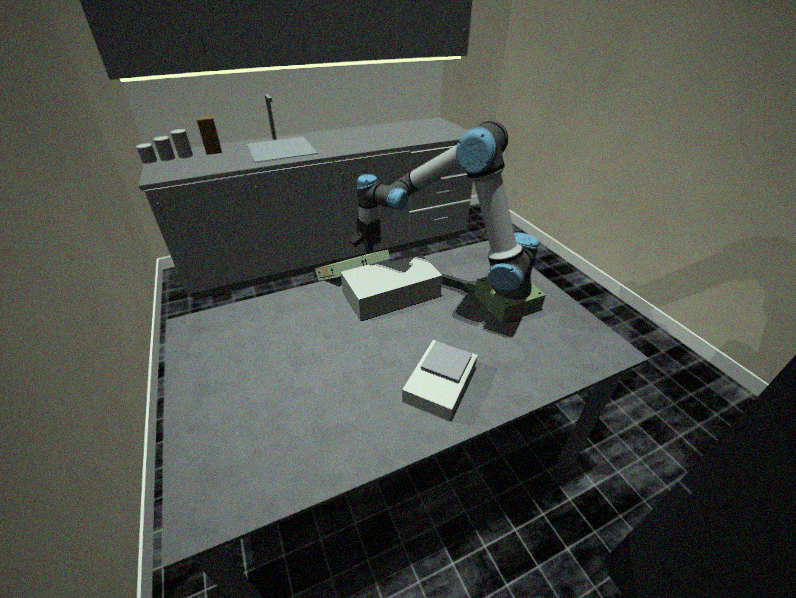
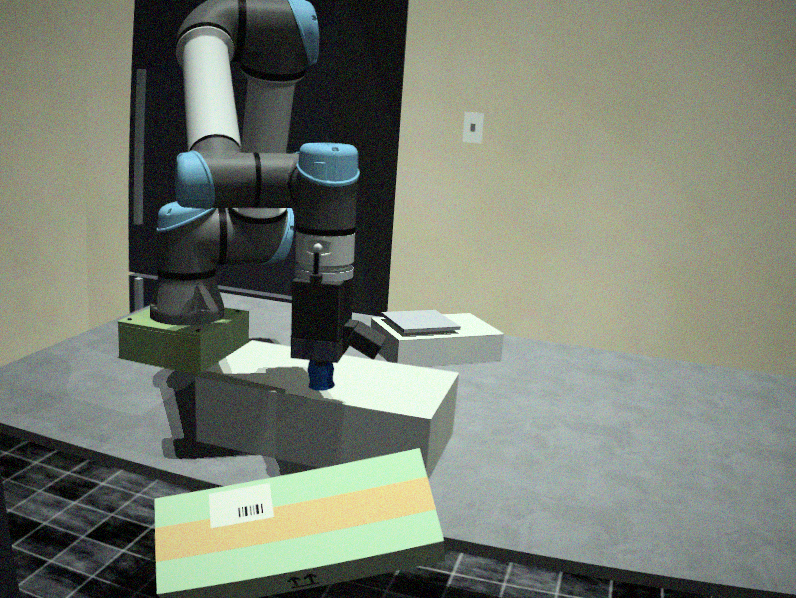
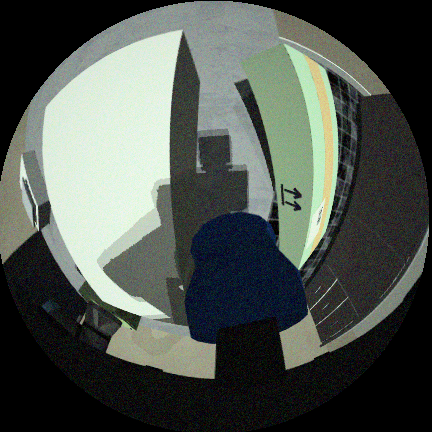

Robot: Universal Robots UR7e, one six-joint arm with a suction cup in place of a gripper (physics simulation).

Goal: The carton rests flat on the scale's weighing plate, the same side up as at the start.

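Where they show: hand at its tool point: (image 1: pixel 369 250) (image 2: pixel 320 385) (image 3: pixel 237 252); arm's base at its link origin: (image 2: pixel 187 315) (image 3: pixel 104 312).
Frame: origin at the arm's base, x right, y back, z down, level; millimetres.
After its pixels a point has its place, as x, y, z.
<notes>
The carton (image 1: pixel 352 265) @[502, -456, 27] (image 2: pixel 296 521) @[591, -419, 54] (image 3: pixel 295 150) @[508, -447, 23] is green with an orange band and a white barcode label. It is tipped steeply at the table's back edge, behind the white block, with its banded face turned away from the block. What bears it is hidden. My blue suction cup (image 1: pixel 368 248) (image 2: pixel 321 384) (image 3: pixel 245 250) points down between block and carton, close to the block's rear edge. No carton hangs from it. The scale (image 1: pixel 427 389) @[-233, -561, 18] (image 2: pixel 476 350) @[-161, -573, 51] stands at the table's other side, and its grey weighing plate (image 1: pixel 447 360) @[-181, -449, 2] (image 2: pixel 421 321) @[-159, -453, 2] is bare.
A large white block (image 1: pixel 386 281) @[257, -423, -27] (image 2: pixel 392 386) @[306, -478, -27] (image 3: pixel 110 150) @[354, -454, -27] stands on the grey table (image 1: pixel 276 386) @[64, -944, 79] (image 2: pixel 611 450) @[204, -830, 79] beside the cup. The olive robot base (image 1: pixel 505 307) @[-78, -104, 2] (image 2: pixel 160 347) @[103, 9, 38] stands near the block. The kitchen counter (image 1: pixel 360 144) is behind the table.
</notes>
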